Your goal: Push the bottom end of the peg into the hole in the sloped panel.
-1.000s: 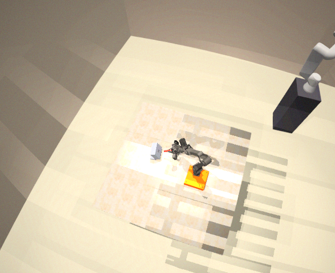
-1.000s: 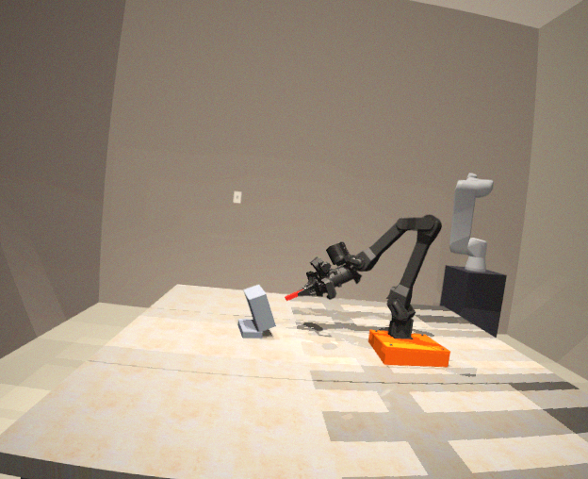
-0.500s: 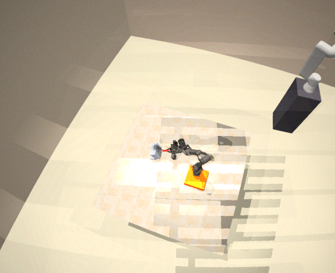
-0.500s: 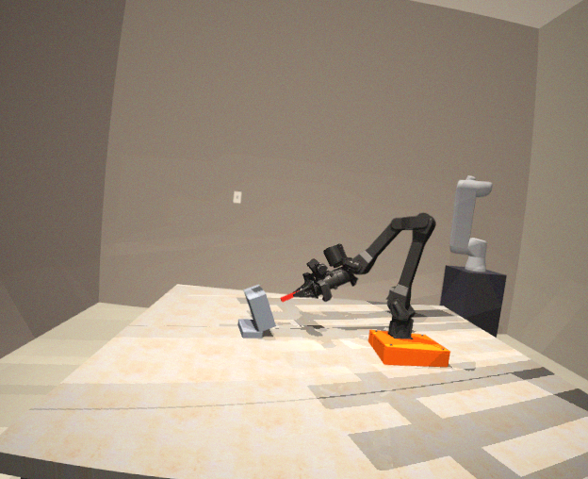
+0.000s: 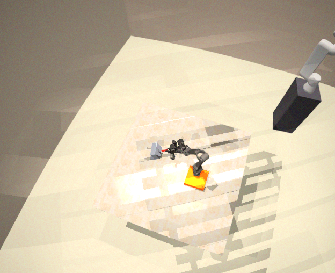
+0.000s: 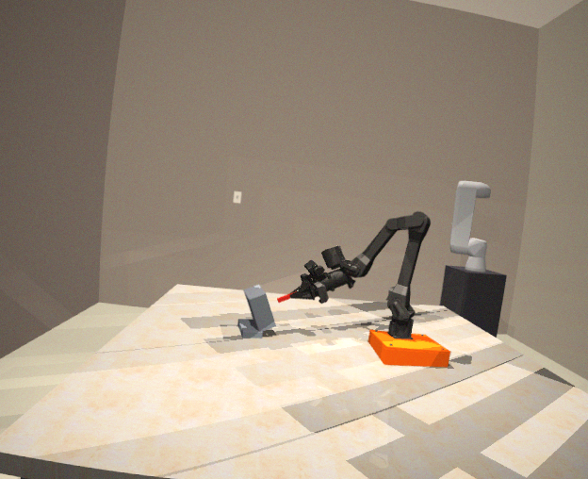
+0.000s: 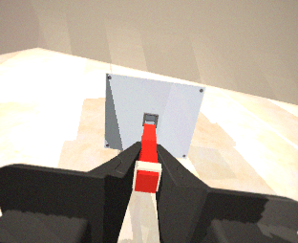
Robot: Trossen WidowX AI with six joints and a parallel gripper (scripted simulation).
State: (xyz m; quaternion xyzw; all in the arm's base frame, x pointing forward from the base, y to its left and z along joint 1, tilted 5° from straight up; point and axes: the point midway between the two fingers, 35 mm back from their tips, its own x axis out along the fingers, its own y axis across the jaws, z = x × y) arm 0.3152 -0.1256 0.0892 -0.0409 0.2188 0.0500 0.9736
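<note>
My gripper tip is 10 cm short of the panel, 1 cm to the right of it and 4 cm above it. The rest, counted from my gripper tip: red square peg (1 cm behind, 1 cm above).
</note>
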